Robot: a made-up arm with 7 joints. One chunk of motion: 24 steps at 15 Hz.
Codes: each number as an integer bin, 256 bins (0 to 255) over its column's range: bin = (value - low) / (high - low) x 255, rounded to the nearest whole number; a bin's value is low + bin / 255 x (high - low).
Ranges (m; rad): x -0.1..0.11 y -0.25..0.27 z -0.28..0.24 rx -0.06..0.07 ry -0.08..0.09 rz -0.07..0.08
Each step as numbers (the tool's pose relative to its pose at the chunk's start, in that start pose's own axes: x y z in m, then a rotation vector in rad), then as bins.
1 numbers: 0.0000 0.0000 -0.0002 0.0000 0.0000 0.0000
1 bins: 121 123 137 118 120 119
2 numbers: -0.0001 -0.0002 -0.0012 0.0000 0.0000 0.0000
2 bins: 121 122 137 118 120 119
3 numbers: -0.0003 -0.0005 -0.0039 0.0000 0.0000 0.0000
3 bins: 121 122 135 118 120 119
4 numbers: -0.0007 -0.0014 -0.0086 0.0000 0.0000 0.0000
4 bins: 121 122 133 118 120 119
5 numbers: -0.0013 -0.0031 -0.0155 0.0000 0.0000 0.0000
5 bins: 120 121 130 118 120 119
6 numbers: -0.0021 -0.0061 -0.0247 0.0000 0.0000 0.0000
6 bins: 119 120 125 118 120 119
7 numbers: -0.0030 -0.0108 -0.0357 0.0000 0.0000 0.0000
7 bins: 118 117 120 118 120 119
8 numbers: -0.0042 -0.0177 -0.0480 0.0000 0.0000 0.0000
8 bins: 116 114 114 118 120 119
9 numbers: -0.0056 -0.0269 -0.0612 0.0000 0.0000 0.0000
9 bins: 115 109 107 118 120 119
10 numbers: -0.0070 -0.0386 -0.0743 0.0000 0.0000 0.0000
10 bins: 113 104 101 118 120 119
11 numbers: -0.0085 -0.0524 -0.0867 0.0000 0.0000 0.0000
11 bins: 111 97 95 118 120 119
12 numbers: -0.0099 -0.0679 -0.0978 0.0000 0.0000 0.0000
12 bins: 109 89 89 118 120 119
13 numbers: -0.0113 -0.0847 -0.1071 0.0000 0.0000 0.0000
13 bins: 108 81 85 118 120 119
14 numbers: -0.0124 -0.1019 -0.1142 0.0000 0.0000 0.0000
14 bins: 106 73 81 118 120 119
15 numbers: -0.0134 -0.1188 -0.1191 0.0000 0.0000 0.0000
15 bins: 105 64 79 118 120 119
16 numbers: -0.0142 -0.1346 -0.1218 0.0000 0.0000 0.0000
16 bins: 104 57 78 118 120 119
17 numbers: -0.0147 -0.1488 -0.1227 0.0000 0.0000 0.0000
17 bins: 104 50 77 118 120 119
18 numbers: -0.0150 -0.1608 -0.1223 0.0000 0.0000 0.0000
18 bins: 103 44 77 118 120 119
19 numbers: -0.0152 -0.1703 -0.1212 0.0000 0.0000 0.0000
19 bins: 103 39 78 118 120 119
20 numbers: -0.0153 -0.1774 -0.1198 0.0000 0.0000 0.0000
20 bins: 103 36 79 118 120 119
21 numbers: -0.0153 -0.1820 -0.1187 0.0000 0.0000 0.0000
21 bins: 103 33 79 118 120 119
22 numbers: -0.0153 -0.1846 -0.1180 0.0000 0.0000 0.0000
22 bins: 103 32 79 118 120 119
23 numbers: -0.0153 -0.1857 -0.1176 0.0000 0.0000 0.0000
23 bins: 103 32 80 118 120 119
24 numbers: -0.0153 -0.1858 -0.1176 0.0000 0.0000 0.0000
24 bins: 103 31 80 118 120 119
